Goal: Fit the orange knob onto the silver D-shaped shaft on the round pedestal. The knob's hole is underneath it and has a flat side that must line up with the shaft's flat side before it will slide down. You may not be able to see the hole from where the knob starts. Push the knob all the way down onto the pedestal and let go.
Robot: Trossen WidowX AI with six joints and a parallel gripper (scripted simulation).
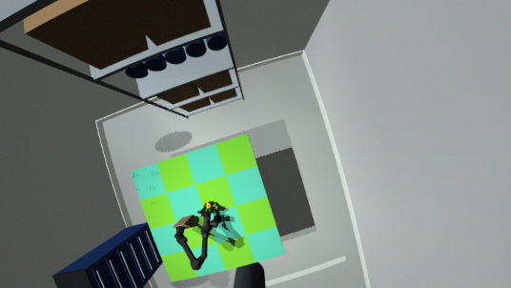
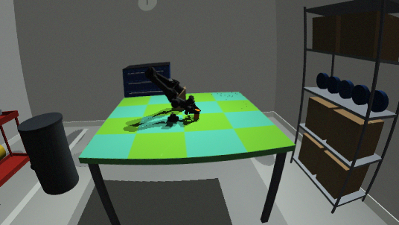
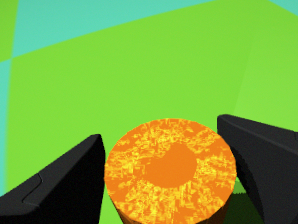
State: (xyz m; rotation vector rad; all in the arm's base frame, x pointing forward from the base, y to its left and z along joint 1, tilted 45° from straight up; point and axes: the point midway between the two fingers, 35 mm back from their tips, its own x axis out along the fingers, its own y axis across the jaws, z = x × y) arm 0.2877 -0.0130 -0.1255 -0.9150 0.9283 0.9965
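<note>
Now: the orange knob 2 cm to the right of my gripper tip and 1 cm behind it. From my gripper tip the other things lie so: dark round pedestal (20 cm to the right, 2 cm below).
</note>
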